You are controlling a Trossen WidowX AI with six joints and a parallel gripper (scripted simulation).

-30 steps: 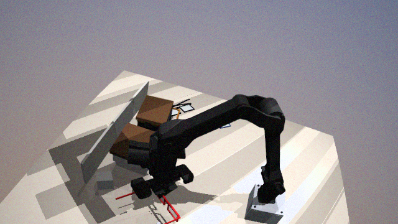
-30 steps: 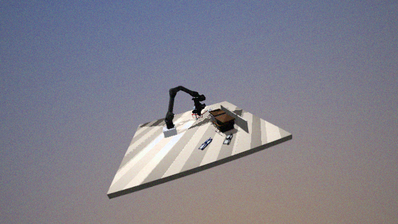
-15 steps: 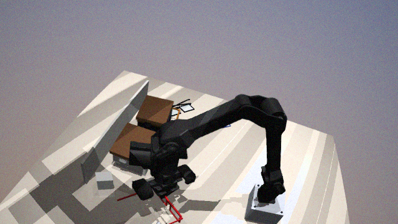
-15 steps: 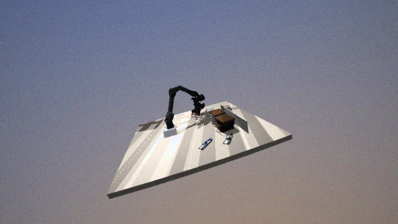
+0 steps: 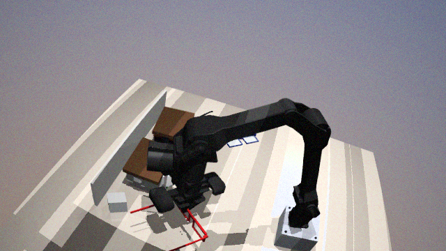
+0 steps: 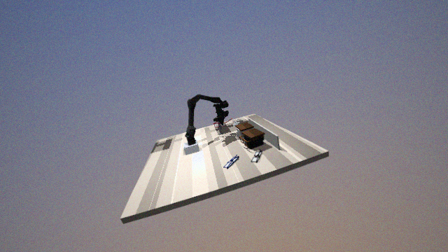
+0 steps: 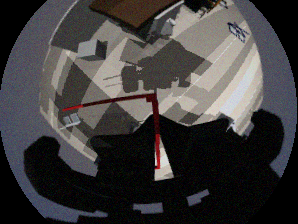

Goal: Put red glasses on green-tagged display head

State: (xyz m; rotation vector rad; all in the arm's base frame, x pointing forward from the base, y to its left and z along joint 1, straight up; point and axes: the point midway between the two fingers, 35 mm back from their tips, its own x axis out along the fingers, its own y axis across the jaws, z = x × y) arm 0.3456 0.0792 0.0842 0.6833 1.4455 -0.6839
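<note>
Now: the red glasses 7 cm to the left of my gripper tip, 3 cm ahead of it and 1 cm above it. From my gripper tip the other things lie so: grey block (21 cm ahead, 9 cm below, 3 cm to the right); grey upright panel (31 cm to the right, 24 cm ahead, 7 cm below).
</note>
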